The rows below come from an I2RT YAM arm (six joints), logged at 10 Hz.
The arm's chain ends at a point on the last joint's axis. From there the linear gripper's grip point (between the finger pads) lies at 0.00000 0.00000 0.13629 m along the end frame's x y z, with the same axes.
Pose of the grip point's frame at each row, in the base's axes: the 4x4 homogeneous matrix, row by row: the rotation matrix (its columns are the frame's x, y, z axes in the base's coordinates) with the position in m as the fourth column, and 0 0 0 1 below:
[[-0.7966, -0.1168, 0.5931, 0.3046], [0.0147, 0.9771, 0.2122, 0.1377], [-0.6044, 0.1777, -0.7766, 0.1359], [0, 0, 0, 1]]
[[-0.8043, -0.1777, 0.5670, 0.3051], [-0.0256, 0.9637, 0.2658, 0.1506], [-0.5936, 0.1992, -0.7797, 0.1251], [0, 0, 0, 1]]
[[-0.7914, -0.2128, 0.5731, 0.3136], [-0.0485, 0.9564, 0.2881, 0.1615], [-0.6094, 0.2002, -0.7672, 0.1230], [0, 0, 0, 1]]
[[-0.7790, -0.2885, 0.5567, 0.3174], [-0.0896, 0.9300, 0.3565, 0.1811], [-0.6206, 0.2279, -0.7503, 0.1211], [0, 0, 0, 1]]
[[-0.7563, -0.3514, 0.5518, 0.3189], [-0.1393, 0.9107, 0.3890, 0.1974], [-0.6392, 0.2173, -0.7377, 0.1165], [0, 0, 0, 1]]
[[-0.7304, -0.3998, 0.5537, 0.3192], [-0.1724, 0.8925, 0.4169, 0.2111], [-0.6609, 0.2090, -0.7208, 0.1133], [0, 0, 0, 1]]
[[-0.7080, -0.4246, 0.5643, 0.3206], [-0.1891, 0.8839, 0.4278, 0.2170], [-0.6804, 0.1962, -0.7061, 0.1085], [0, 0, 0, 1]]
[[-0.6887, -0.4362, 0.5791, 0.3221], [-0.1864, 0.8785, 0.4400, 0.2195], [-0.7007, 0.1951, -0.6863, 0.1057], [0, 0, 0, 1]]
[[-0.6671, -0.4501, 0.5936, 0.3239], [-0.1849, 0.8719, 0.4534, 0.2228], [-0.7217, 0.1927, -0.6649, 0.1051], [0, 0, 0, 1]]
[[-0.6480, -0.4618, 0.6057, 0.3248], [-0.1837, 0.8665, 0.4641, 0.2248], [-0.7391, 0.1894, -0.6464, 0.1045], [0, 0, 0, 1]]
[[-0.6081, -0.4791, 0.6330, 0.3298], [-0.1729, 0.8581, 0.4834, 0.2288], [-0.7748, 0.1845, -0.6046, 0.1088], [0, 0, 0, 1]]
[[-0.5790, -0.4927, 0.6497, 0.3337], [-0.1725, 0.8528, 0.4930, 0.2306], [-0.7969, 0.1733, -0.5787, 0.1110], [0, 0, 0, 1]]
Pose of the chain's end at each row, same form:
[[-0.7966, -0.1168, 0.5931, 0.2238], [0.0147, 0.9771, 0.2122, 0.1088], [-0.6044, 0.1777, -0.7766, 0.2417], [0, 0, 0, 1]]
[[-0.8043, -0.1777, 0.5670, 0.2278], [-0.0256, 0.9637, 0.2658, 0.1144], [-0.5936, 0.1992, -0.7797, 0.2314], [0, 0, 0, 1]]
[[-0.7914, -0.2128, 0.5731, 0.2355], [-0.0485, 0.9564, 0.2881, 0.1222], [-0.6094, 0.2002, -0.7672, 0.2276], [0, 0, 0, 1]]
[[-0.7790, -0.2885, 0.5567, 0.2415], [-0.0896, 0.9300, 0.3565, 0.1325], [-0.6206, 0.2279, -0.7503, 0.2234], [0, 0, 0, 1]]
[[-0.7563, -0.3514, 0.5518, 0.2437], [-0.1393, 0.9107, 0.3890, 0.1444], [-0.6392, 0.2173, -0.7377, 0.2170], [0, 0, 0, 1]]
[[-0.7304, -0.3998, 0.5537, 0.2437], [-0.1724, 0.8925, 0.4169, 0.1543], [-0.6609, 0.2090, -0.7208, 0.2115], [0, 0, 0, 1]]
[[-0.7080, -0.4246, 0.5643, 0.2437], [-0.1891, 0.8839, 0.4278, 0.1587], [-0.6804, 0.1962, -0.7061, 0.2047], [0, 0, 0, 1]]
[[-0.6887, -0.4362, 0.5791, 0.2432], [-0.1864, 0.8785, 0.4400, 0.1595], [-0.7007, 0.1951, -0.6863, 0.1992], [0, 0, 0, 1]]
[[-0.6671, -0.4501, 0.5936, 0.2430], [-0.1849, 0.8719, 0.4534, 0.1610], [-0.7217, 0.1927, -0.6649, 0.1957], [0, 0, 0, 1]]
[[-0.6480, -0.4618, 0.6057, 0.2422], [-0.1837, 0.8665, 0.4641, 0.1615], [-0.7391, 0.1894, -0.6464, 0.1926], [0, 0, 0, 1]]
[[-0.6081, -0.4791, 0.6330, 0.2435], [-0.1729, 0.8581, 0.4834, 0.1629], [-0.7748, 0.1845, -0.6046, 0.1912], [0, 0, 0, 1]]
[[-0.5790, -0.4927, 0.6497, 0.2452], [-0.1725, 0.8528, 0.4930, 0.1634], [-0.7969, 0.1733, -0.5787, 0.1899], [0, 0, 0, 1]]

